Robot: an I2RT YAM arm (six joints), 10 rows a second.
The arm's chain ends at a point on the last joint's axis. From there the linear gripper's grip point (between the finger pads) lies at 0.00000 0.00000 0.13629 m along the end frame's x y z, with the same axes.
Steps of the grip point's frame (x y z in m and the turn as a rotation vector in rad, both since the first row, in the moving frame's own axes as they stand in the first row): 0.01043, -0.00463, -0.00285, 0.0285, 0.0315, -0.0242; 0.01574, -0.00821, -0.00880, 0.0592, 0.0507, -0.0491; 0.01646, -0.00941, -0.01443, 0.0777, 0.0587, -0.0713; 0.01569, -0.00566, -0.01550, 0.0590, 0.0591, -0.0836; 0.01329, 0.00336, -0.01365, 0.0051, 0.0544, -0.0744; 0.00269, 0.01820, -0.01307, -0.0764, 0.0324, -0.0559; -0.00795, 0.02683, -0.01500, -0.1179, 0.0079, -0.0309; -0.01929, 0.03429, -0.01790, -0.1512, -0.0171, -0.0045; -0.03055, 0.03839, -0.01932, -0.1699, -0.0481, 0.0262; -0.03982, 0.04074, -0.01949, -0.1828, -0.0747, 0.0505; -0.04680, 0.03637, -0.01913, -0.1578, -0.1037, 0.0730
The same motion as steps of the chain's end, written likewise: 0.00619, -0.00070, -0.00273, 0.0285, 0.0315, -0.0242; 0.00904, 0.00002, -0.00839, 0.0592, 0.0507, -0.0491; 0.00886, 0.00144, -0.01378, 0.0777, 0.0587, -0.0713; 0.00799, 0.00270, -0.01503, 0.0590, 0.0591, -0.0836; 0.00591, 0.00433, -0.01345, 0.0051, 0.0544, -0.0744; -0.00201, 0.00793, -0.01260, -0.0764, 0.0324, -0.0559; -0.00927, 0.01082, -0.01405, -0.1179, 0.0079, -0.0309; -0.01701, 0.01376, -0.01633, -0.1512, -0.0171, -0.0045; -0.02373, 0.01544, -0.01720, -0.1699, -0.0481, 0.0262; -0.02908, 0.01625, -0.01684, -0.1828, -0.0747, 0.0505; -0.03198, 0.01552, -0.01671, -0.1578, -0.1037, 0.0730
